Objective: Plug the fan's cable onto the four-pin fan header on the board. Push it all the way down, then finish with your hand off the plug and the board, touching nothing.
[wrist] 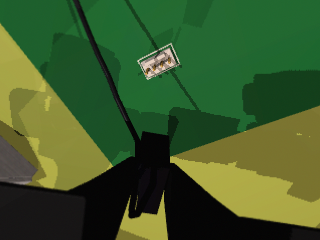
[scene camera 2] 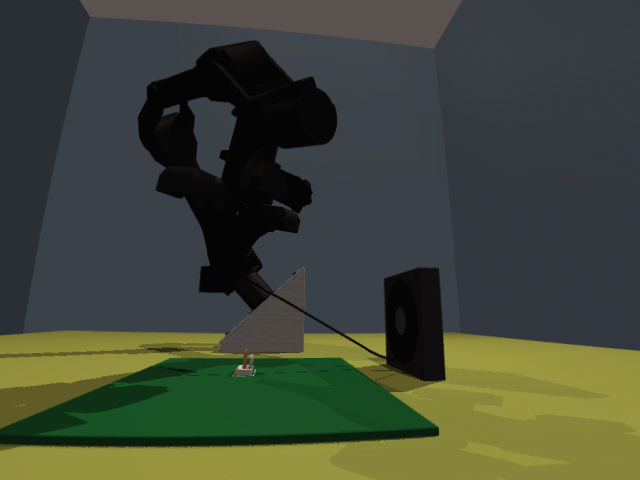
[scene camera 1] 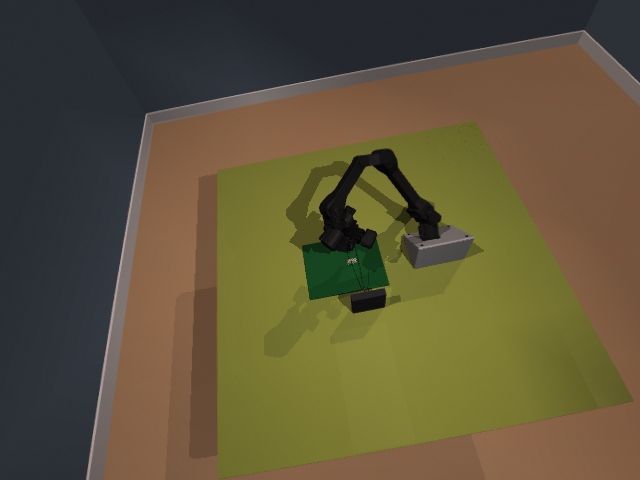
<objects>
The same spot on a green board: [wrist: 237, 72] is [scene camera 2: 188, 386].
</objects>
